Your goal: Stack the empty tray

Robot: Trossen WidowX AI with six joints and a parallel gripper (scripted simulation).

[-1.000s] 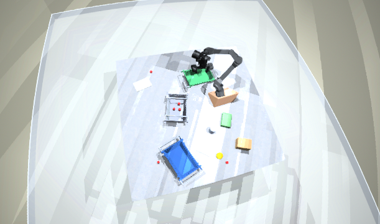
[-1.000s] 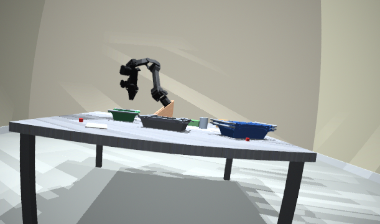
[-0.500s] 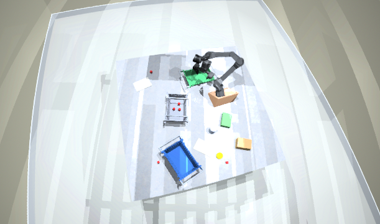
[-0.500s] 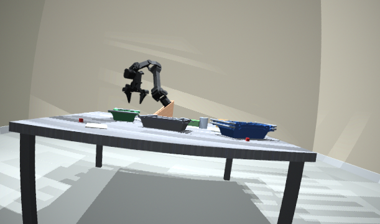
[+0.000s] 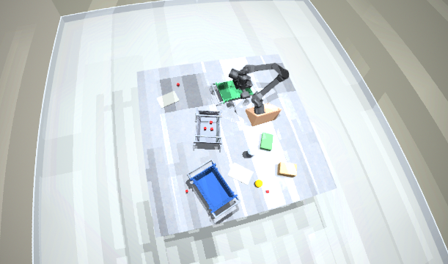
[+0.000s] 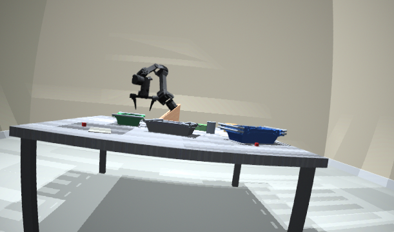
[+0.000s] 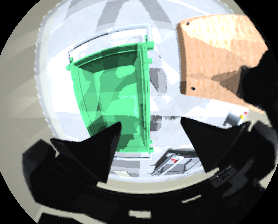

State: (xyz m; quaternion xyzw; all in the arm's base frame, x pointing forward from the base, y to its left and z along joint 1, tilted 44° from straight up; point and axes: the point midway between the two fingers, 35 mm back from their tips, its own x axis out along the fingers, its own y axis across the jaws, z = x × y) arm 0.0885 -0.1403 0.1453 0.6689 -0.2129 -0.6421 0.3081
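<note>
Right now the green tray is 1 cm ahead of my gripper tip, 8 cm to the right of it and 5 cm below it. From my gripper tip the other things lie so: grey cylinder: 4 cm ahead, 45 cm to the left, 6 cm below; then tan block: 18 cm behind, 63 cm to the left, 7 cm below; then green block: 10 cm behind, 39 cm to the left, 8 cm below.
</note>
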